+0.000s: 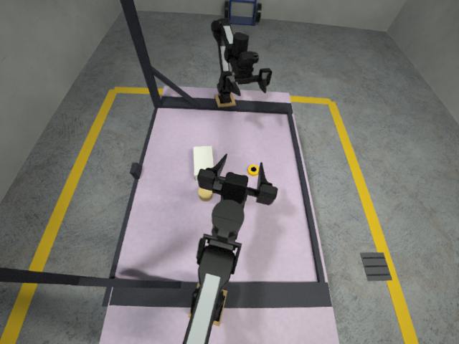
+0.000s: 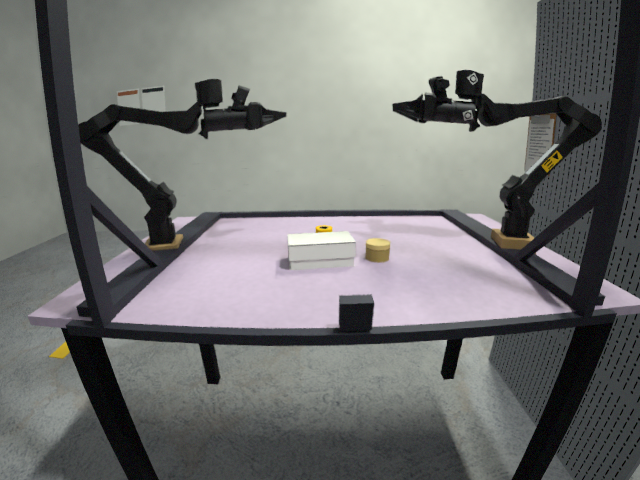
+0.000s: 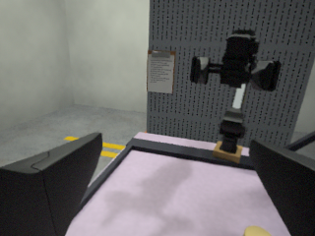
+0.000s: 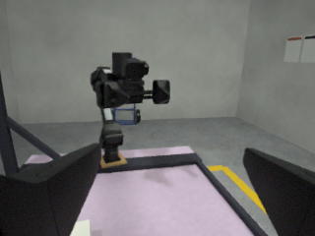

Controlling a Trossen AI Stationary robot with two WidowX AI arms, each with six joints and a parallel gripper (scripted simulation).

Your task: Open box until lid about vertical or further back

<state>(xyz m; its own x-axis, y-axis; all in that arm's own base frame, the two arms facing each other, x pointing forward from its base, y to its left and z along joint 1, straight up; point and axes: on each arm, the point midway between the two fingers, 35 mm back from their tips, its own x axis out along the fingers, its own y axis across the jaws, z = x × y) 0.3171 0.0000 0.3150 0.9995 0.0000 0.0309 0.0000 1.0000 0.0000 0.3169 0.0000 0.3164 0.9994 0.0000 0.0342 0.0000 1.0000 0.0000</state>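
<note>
My right hand is 150 mm past the white box, 220 mm to the right of it and 320 mm above it.
The white box is 300 mm below my left hand, 180 mm behind it and 130 mm to the right of it.
</note>
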